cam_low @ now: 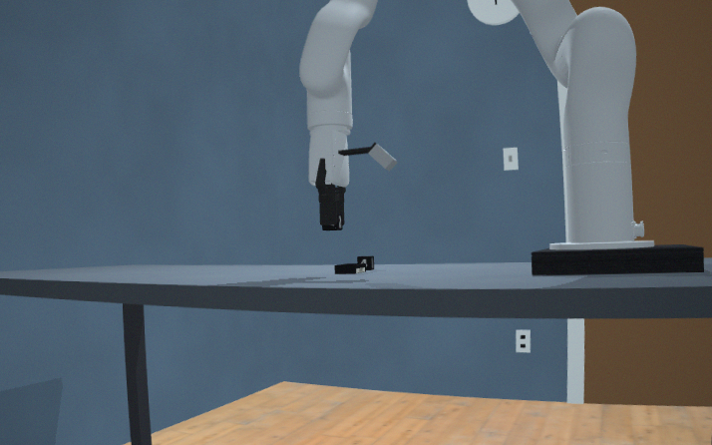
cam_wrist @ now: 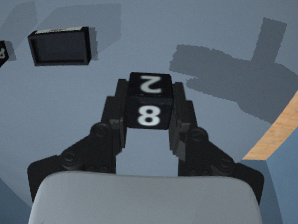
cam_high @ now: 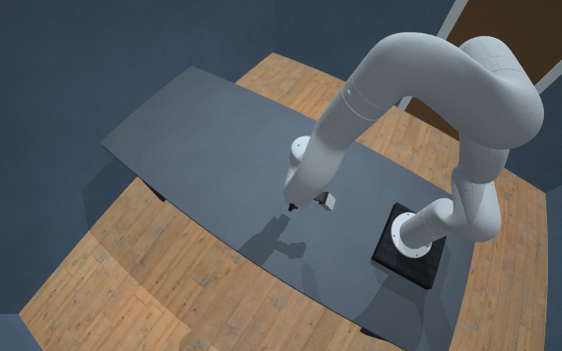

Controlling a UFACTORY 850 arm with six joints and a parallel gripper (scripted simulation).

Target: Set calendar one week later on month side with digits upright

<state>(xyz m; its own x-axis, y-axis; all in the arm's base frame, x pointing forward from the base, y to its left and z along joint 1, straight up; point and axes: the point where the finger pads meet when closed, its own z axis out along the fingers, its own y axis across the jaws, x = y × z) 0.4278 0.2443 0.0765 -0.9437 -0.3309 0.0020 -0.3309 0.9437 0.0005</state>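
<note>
Now: the black tray 10 cm to the right of my hand, 10 cm below it and 4 cm ahead of it. Round my hand: calendar cube: 1 cm below.
</note>
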